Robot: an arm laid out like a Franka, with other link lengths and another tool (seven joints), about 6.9 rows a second.
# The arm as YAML. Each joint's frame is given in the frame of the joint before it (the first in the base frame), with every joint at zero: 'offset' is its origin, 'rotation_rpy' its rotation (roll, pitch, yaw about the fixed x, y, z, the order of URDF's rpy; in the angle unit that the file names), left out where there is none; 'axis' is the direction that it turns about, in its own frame. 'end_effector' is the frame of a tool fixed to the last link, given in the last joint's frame.
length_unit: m
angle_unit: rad
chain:
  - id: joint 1
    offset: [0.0, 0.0, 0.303]
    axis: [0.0, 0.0, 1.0]
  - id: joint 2
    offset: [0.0, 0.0, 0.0]
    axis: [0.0, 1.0, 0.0]
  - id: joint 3
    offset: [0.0, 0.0, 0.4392]
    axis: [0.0, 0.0, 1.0]
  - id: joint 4
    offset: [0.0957, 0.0, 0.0]
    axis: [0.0, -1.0, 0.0]
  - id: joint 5
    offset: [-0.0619, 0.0, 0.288]
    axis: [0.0, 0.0, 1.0]
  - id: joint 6
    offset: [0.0, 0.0, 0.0]
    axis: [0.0, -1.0, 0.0]
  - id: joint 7
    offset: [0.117, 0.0, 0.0]
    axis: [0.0, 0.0, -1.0]
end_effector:
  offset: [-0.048, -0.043, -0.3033]
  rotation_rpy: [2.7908, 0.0, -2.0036]
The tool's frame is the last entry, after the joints.
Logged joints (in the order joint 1, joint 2, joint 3, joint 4, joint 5, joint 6, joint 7), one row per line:
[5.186, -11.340, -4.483, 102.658, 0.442, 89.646, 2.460]
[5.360, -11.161, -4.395, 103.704, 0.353, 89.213, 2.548]
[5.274, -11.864, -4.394, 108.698, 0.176, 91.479, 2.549]
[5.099, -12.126, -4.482, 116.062, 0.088, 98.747, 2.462]
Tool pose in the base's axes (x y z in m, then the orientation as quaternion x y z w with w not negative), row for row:
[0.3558, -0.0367, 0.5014, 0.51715, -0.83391, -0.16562, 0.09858]
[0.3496, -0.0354, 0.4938, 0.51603, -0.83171, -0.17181, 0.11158]
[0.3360, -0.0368, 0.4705, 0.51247, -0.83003, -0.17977, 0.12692]
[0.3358, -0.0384, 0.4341, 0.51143, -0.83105, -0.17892, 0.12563]
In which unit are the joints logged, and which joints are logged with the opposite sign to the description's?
The joints are logged in degrees. Opposite sign: joint 4.
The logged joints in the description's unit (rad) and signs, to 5 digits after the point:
[0.09051, -0.19792, -0.07824, -1.79172, 0.00771, 1.56462, 0.04294]
[0.09355, -0.19480, -0.07671, -1.80998, 0.00616, 1.55706, 0.04447]
[0.09205, -0.20707, -0.07669, -1.89714, 0.00307, 1.59661, 0.04449]
[0.08899, -0.21164, -0.07823, -2.02566, 0.00154, 1.72346, 0.04297]

